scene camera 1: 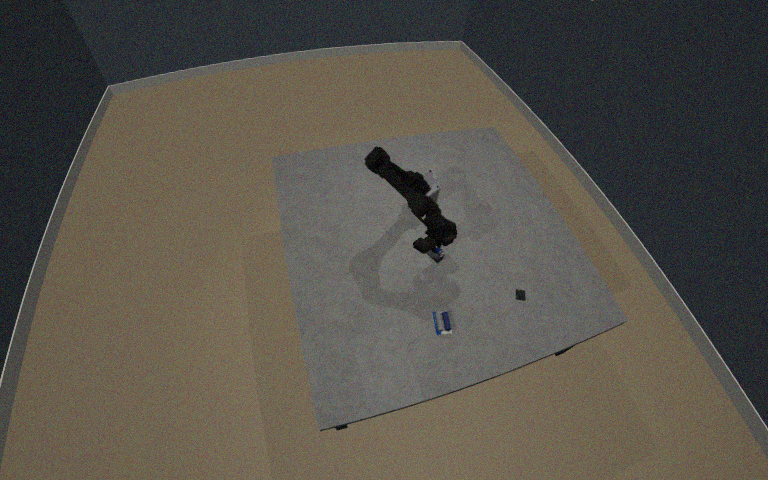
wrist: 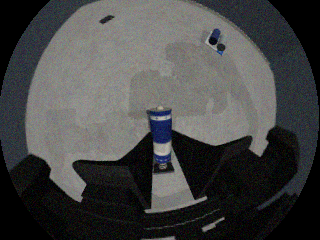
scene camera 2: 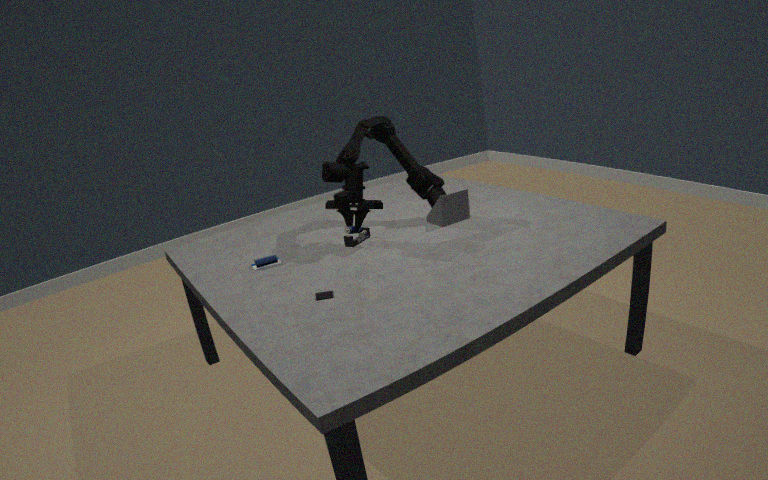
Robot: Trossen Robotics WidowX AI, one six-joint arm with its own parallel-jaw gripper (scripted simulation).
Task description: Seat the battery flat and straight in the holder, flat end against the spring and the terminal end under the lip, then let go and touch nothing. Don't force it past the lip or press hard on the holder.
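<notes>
My gripper (scene camera 2: 353, 232), visible too in the wrist view (wrist: 160, 134), holds a battery (wrist: 160, 120).
</notes>
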